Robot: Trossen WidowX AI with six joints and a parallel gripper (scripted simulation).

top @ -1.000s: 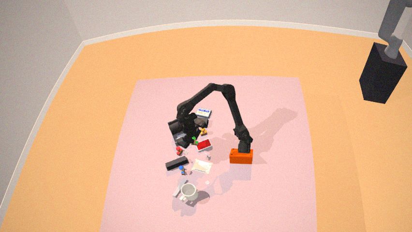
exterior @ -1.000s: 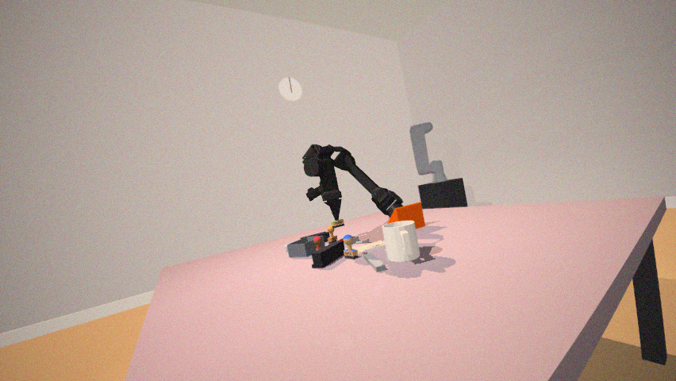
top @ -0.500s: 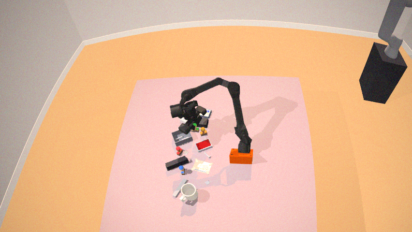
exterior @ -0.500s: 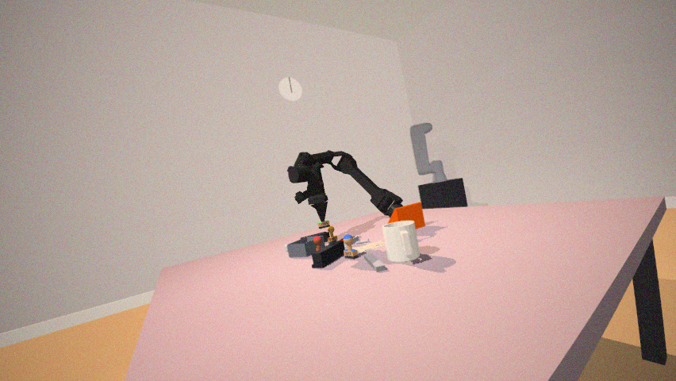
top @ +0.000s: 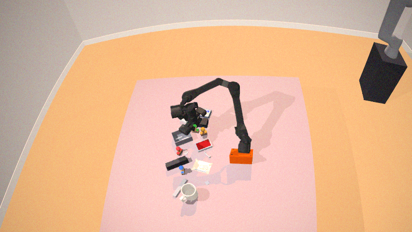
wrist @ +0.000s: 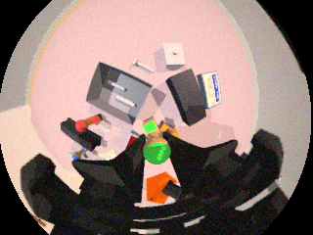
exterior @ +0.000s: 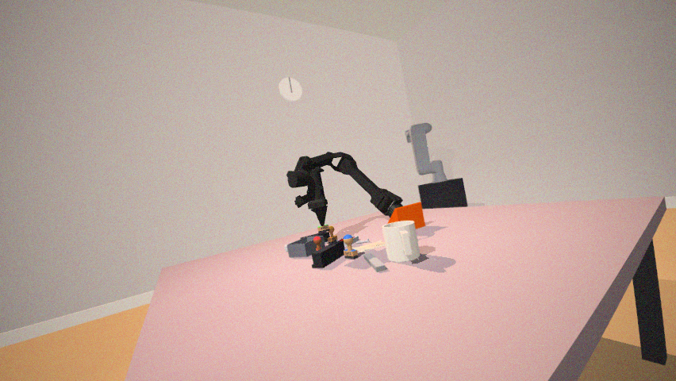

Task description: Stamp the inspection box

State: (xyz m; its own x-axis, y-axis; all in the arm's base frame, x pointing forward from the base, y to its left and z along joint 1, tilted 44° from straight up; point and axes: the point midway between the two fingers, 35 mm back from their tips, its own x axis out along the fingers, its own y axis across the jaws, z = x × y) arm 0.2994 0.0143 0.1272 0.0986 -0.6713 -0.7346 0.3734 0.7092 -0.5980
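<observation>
Right now my gripper tip is 4 cm past the orange-knobbed stamp, 2 cm to the left of it and 6 cm above it. Also, from my gripper tip: grey tray 8 cm ahead, 3 cm to the left, 6 cm below; then green-knobbed stamp right at my gripper tip; then red ink pad 6 cm behind, 6 cm to the left, 7 cm below.
</observation>
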